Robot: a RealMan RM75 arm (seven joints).
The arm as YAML. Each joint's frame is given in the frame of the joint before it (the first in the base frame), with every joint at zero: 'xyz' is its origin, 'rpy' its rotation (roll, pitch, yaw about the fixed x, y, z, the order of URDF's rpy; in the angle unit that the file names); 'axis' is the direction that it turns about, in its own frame. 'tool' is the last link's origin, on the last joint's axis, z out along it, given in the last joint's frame.
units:
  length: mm
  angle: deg
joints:
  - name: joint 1
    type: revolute
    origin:
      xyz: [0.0, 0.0, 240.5]
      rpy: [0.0, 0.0, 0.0]
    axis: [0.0, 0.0, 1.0]
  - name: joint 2
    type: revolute
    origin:
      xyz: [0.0, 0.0, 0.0]
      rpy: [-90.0, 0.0, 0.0]
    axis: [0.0, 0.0, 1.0]
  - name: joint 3
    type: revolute
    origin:
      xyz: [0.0, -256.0, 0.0]
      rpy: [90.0, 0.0, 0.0]
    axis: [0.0, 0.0, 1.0]
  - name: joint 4
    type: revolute
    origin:
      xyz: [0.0, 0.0, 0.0]
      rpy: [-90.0, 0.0, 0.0]
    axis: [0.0, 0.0, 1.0]
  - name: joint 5
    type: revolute
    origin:
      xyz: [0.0, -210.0, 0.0]
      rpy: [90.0, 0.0, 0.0]
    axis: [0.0, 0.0, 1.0]
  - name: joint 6
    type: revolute
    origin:
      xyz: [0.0, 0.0, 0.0]
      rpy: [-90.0, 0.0, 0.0]
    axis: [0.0, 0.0, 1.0]
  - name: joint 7
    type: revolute
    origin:
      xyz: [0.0, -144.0, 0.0]
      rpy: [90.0, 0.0, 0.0]
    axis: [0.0, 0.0, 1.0]
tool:
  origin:
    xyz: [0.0, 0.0, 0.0]
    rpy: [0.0, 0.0, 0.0]
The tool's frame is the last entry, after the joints.
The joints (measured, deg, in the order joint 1, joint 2, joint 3, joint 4, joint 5, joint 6, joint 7), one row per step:
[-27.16 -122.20 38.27 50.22 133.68 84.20 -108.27]
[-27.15 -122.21 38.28 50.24 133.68 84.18 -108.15]
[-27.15 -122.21 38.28 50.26 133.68 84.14 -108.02]
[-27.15 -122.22 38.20 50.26 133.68 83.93 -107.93]
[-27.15 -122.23 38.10 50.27 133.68 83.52 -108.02]
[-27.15 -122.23 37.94 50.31 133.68 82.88 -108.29]
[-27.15 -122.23 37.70 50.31 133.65 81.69 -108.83]
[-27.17 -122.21 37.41 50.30 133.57 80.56 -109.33]
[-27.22 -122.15 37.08 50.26 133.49 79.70 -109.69]
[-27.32 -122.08 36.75 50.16 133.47 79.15 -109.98]
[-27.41 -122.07 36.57 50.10 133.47 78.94 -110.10]
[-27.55 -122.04 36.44 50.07 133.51 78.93 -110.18]
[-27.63 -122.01 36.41 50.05 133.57 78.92 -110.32]
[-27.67 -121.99 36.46 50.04 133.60 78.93 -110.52]
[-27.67 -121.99 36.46 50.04 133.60 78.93 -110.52]
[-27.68 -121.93 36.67 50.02 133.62 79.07 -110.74]
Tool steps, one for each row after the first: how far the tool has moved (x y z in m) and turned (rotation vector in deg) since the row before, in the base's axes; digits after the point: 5 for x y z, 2 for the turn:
[-0.00001 0.00001 -0.00001 0.02 0.06 -0.11]
[-0.00003 0.00012 0.00010 0.05 0.08 -0.12]
[-0.00037 0.00042 0.00025 0.23 0.10 0.01]
[-0.00067 0.00084 0.00047 0.41 0.13 0.23]
[-0.00109 0.00138 0.00096 0.66 0.18 0.47]
[-0.00198 0.00239 0.00145 1.16 0.28 0.91]
[-0.00185 0.00243 0.00172 1.18 0.21 0.87]
[-0.00154 0.00207 0.00182 0.99 0.12 0.68]
[-0.00104 0.00155 0.00139 0.67 0.02 0.53]
[-0.00016 0.00079 0.00045 0.27 -0.04 0.20]
[0.00038 0.00073 0.00039 0.08 -0.04 0.03]
[0.00016 0.00039 0.00019 0.00 -0.01 0.08]
[0.00018 0.00017 -0.00003 -0.06 -0.04 0.12]
[0.00000 0.00000 0.00000 0.00 0.00 0.00]
[0.00031 -0.00019 -0.00024 -0.27 -0.03 0.05]

